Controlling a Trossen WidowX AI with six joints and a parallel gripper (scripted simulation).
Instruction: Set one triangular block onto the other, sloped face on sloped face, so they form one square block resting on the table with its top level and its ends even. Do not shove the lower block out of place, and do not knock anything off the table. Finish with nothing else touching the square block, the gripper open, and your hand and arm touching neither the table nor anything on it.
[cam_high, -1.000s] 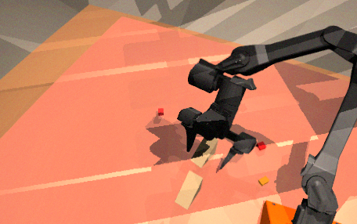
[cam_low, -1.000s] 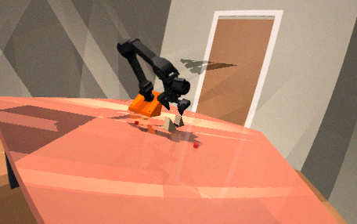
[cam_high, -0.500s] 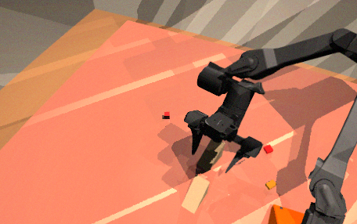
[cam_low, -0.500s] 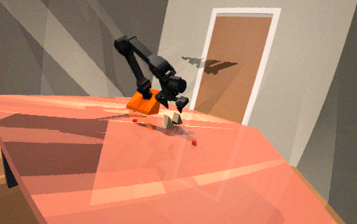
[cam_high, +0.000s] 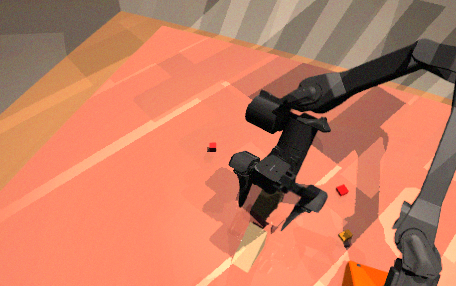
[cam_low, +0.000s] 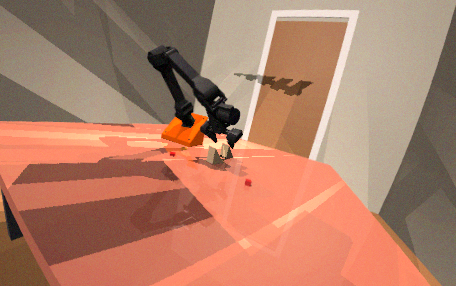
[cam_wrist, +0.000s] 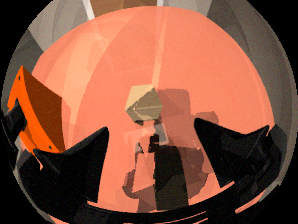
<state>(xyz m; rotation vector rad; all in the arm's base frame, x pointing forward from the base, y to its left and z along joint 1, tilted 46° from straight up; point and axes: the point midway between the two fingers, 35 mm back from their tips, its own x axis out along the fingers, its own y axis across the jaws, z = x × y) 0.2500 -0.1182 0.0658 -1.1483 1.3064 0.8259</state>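
The tan triangular block lies 5 cm below my gripper tip and 4 cm to the left of it. Round my gripper tip: small yellow cube: 17 cm behind, 6 cm below, 4 cm to the right.
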